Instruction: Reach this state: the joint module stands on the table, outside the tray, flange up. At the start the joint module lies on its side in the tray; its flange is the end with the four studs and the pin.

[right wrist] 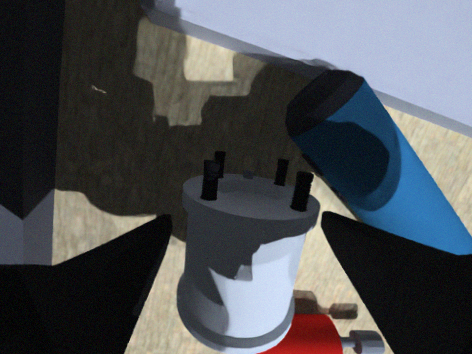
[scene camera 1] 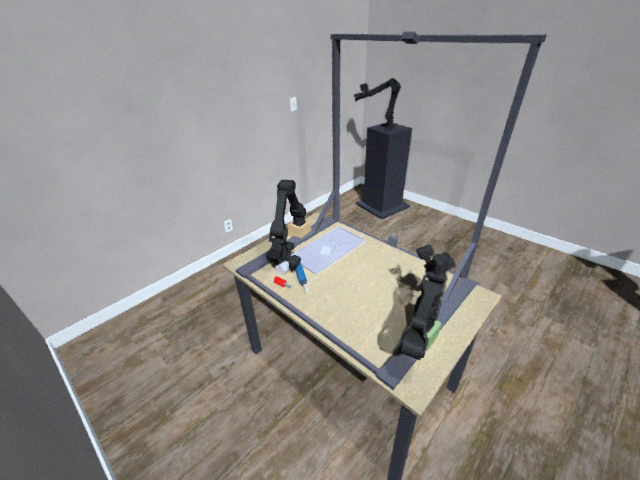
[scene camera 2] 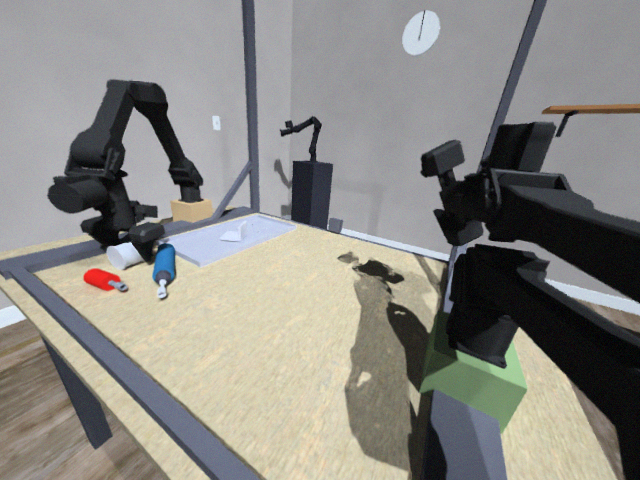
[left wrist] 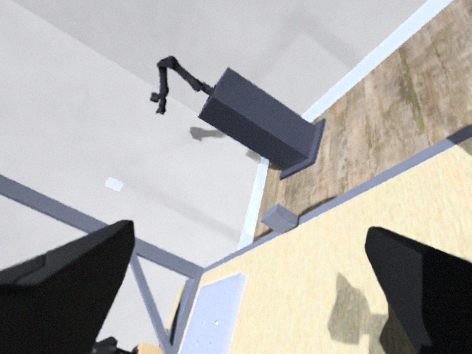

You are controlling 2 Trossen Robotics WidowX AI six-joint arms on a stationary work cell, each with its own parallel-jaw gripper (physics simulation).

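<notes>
The joint module, a white cylinder, lies on its side on the table, outside the tray. In the right wrist view its flange with four black studs faces the top of the picture, partly in shadow. My right gripper is open, its fingers apart on either side of the module near the flange end; contact cannot be told. My left gripper is open and empty, raised above the table's far right side.
A blue tool lies close beside the module, next to the tray's edge. A red tool lies near the front frame rail. A white bracket stands in the tray. Frame posts rise behind.
</notes>
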